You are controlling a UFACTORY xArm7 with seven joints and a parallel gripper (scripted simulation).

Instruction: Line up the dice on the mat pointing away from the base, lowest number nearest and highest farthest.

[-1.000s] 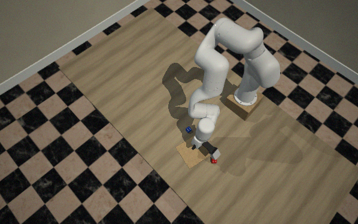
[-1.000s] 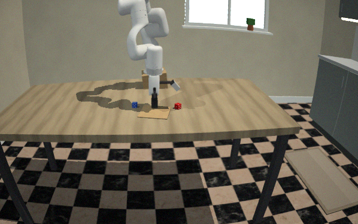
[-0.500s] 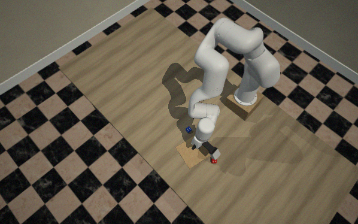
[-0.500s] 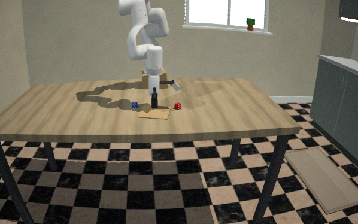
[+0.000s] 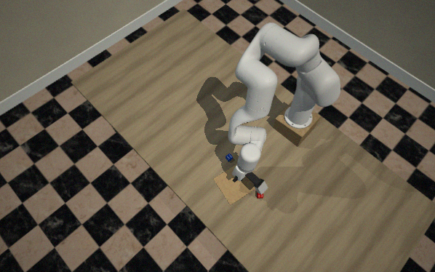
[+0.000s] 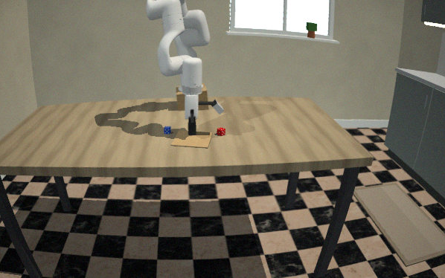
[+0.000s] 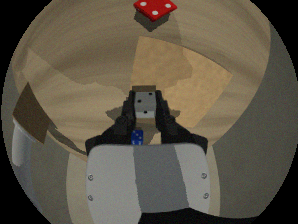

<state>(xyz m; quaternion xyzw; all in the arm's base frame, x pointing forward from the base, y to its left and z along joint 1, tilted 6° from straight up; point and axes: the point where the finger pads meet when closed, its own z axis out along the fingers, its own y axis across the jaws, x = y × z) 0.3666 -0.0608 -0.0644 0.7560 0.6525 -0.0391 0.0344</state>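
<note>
Now: hand 1 cm above the white die. The rest, counted from my hand: blue die 10 cm to the right, 3 cm behind, 1 cm below; then red die 11 cm to the left, 2 cm ahead, 1 cm below; then tan mat 5 cm ahead, 2 cm below, 1 cm to the right.
</note>
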